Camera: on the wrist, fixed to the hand. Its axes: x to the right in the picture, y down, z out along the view.
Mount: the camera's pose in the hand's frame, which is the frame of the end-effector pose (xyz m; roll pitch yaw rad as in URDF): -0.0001 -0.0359 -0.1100 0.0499 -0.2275 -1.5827
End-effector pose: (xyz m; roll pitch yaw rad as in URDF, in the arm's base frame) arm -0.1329 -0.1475 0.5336 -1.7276 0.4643 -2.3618
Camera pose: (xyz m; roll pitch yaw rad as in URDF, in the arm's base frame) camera -0.2221 -0.0907 0.5807 -2.1767 -0.9864 -1.6146
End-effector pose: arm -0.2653 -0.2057 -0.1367 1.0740 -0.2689 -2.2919
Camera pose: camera -0.2202 -0.2749 -0.2177 0.4301 0.8111 2.6967
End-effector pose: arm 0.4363 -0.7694 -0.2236 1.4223 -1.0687 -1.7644
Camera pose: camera 0.5291 -0.8338 -0.2486 1.4179 0.4755 -2.1902
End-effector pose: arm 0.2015 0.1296 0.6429 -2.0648 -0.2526 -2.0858
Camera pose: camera 0.1424 0.1872 0.7240 2.8049 -0.8096 -0.2226
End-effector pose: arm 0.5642 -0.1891 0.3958 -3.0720 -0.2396 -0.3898
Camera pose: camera 0.5502 -0.1529 0.5048 2.9481 0.1562 1.1546
